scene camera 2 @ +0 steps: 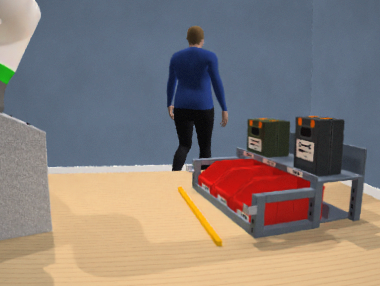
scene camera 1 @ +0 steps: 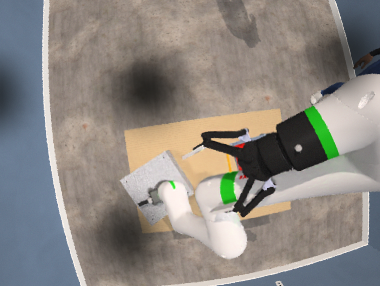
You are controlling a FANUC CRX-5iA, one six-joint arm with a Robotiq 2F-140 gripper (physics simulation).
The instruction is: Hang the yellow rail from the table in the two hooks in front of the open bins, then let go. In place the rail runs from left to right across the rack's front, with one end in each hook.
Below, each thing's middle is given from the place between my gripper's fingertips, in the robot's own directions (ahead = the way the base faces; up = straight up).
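I see that the green case [scene camera 2: 269, 137] is well below my hand, well ahead of it and slightly to the right of it. The dark grey case [scene camera 2: 318, 149], too, is far below my hand, and it is far ahead of my hand and far to the right of it.
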